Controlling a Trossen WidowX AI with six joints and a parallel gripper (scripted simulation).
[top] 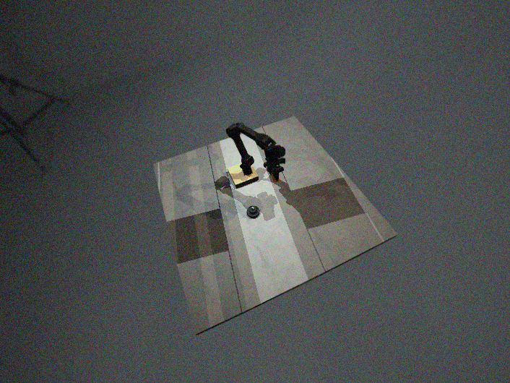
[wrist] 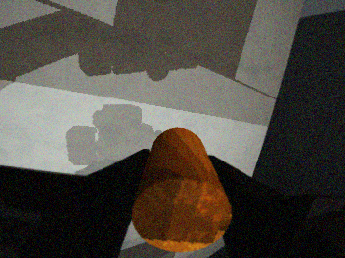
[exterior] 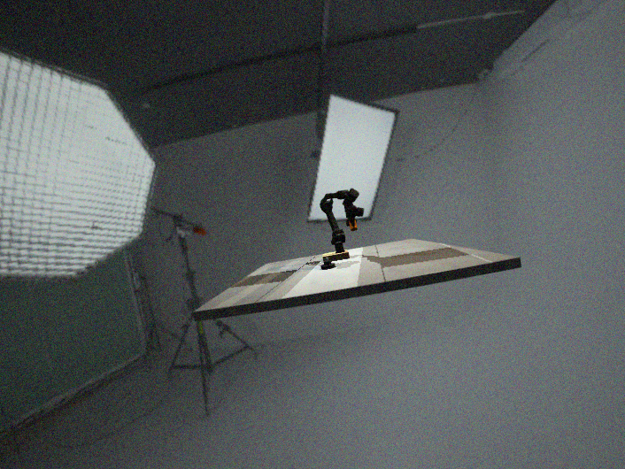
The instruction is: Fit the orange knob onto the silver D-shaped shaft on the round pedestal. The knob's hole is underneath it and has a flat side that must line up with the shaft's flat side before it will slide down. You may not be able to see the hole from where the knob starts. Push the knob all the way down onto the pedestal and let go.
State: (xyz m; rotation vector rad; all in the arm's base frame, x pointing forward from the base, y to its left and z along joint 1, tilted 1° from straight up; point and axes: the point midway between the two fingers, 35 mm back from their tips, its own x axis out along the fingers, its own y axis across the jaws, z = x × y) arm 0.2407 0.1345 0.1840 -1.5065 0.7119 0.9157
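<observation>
Now: the orange knob 20 mm behind my gripper tip and 30 mm above it. Also, from my gripper tip: dark round pedestal (70 mm ahead, 180 mm to the right, 170 mm below).
</observation>
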